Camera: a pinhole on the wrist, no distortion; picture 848 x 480 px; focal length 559.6 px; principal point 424.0 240.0 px. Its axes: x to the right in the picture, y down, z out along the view. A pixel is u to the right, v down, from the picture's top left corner.
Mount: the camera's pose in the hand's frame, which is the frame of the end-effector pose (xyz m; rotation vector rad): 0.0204 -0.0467 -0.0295 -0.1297 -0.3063 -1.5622
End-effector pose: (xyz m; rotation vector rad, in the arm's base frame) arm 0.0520 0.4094 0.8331 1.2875 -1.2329 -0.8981
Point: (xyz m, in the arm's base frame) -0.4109 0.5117 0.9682
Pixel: 285 102
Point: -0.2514 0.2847 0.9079
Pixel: 341 393
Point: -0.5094 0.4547 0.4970
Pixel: 782 91
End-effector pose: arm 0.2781 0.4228 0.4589 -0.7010 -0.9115 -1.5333
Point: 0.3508 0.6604 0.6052
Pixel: 348 245
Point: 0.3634 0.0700 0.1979
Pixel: behind the camera
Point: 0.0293 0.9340 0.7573
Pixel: 758 313
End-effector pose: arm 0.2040 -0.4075 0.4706 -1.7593 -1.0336 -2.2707
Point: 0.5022 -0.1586 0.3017
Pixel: 712 24
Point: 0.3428 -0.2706 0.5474
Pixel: 483 418
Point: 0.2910 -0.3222 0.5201
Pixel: 424 381
